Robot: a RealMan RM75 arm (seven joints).
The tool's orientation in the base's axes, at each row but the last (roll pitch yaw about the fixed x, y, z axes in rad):
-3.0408, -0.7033, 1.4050
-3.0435, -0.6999, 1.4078
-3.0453, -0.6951, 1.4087
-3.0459, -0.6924, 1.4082
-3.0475, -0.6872, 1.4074
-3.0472, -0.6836, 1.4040
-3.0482, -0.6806, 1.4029
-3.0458, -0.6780, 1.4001
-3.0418, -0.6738, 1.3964
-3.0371, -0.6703, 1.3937
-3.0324, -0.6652, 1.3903
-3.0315, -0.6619, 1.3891
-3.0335, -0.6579, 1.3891
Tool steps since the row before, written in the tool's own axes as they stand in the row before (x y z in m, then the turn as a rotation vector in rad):
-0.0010, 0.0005, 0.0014, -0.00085, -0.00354, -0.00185
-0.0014, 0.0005, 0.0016, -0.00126, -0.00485, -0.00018
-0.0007, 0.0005, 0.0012, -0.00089, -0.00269, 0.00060
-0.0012, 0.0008, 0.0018, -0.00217, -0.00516, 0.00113
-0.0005, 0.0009, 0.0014, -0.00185, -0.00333, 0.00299
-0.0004, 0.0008, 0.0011, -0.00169, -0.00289, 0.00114
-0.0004, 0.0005, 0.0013, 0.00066, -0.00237, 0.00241
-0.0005, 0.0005, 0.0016, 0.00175, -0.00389, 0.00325
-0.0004, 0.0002, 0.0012, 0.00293, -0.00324, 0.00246
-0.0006, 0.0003, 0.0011, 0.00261, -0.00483, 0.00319
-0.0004, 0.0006, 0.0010, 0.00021, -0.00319, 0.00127
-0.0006, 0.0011, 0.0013, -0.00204, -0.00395, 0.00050
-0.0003, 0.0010, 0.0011, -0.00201, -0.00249, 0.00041
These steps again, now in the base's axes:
0.0004, 0.0001, -0.0017, -0.00363, -0.00149, 0.00113
0.0003, -0.0001, -0.0022, -0.00497, -0.00059, -0.00031
0.0004, 0.0002, -0.0014, -0.00277, -0.00002, -0.00083
0.0007, 0.0002, -0.0022, -0.00538, -0.00040, -0.00187
0.0008, 0.0004, -0.0015, -0.00351, 0.00084, -0.00323
0.0008, 0.0003, -0.0012, -0.00307, -0.00026, -0.00174
0.0005, 0.0005, -0.0013, -0.00223, 0.00229, -0.00128
0.0004, 0.0006, -0.0016, -0.00359, 0.00382, -0.00113
0.0002, 0.0004, -0.0012, -0.00279, 0.00416, 0.00017
0.0002, 0.0002, -0.0013, -0.00440, 0.00455, -0.00047
0.0005, 0.0002, -0.0011, -0.00312, 0.00131, -0.00059
0.0010, 0.0002, -0.0015, -0.00420, -0.00083, -0.00130
0.0010, 0.0003, -0.0011, -0.00275, -0.00103, -0.00134

